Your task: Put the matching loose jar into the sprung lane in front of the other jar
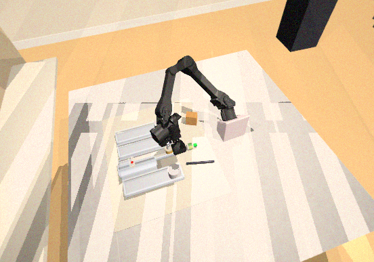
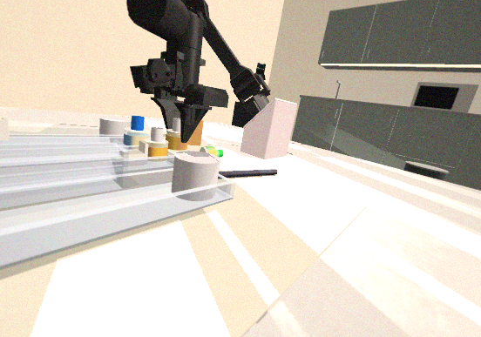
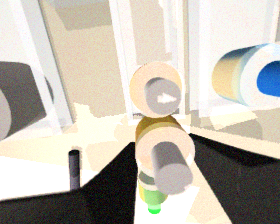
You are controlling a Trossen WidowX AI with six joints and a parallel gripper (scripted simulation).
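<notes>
Right now my gripper tip is 180 mm short of the lane rack, 30 mm to the right of it and 30 mm above it. Round my gripper tip: black rod 100 mm behind, 110 mm to the left, 40 mm below; red dot 220 mm ahead, 50 mm to the left, 20 mm above.
</notes>
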